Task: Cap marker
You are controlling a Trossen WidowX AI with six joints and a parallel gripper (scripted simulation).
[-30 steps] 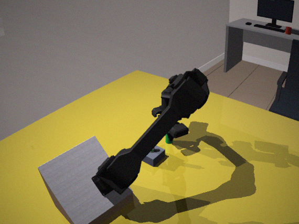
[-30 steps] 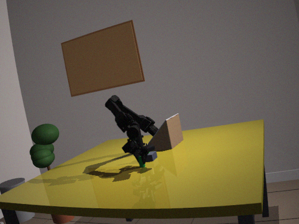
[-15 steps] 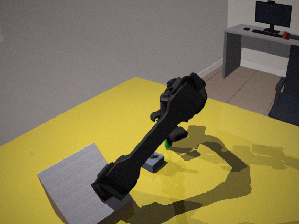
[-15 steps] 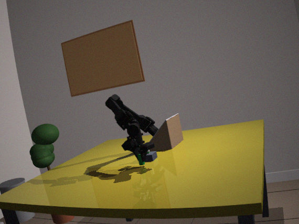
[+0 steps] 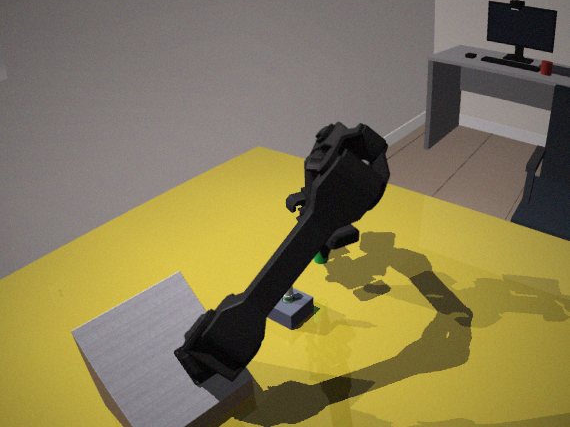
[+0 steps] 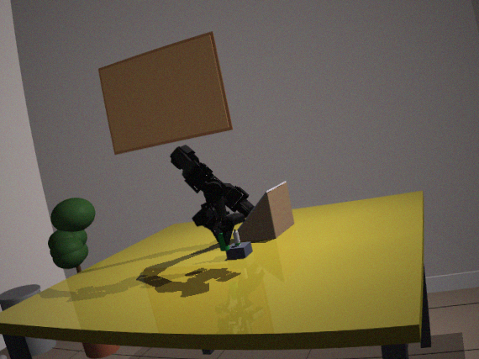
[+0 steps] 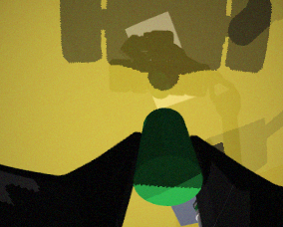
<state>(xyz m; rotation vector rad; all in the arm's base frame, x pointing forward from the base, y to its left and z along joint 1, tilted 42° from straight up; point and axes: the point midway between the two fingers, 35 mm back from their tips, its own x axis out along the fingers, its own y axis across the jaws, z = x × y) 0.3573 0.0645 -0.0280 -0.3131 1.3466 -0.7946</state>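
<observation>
Now: gripper tip 12 cm past the holder block, 6 cm above it and 2 cm to the left of it. Also, from my gripper tip: green cap (1 cm above).
</observation>
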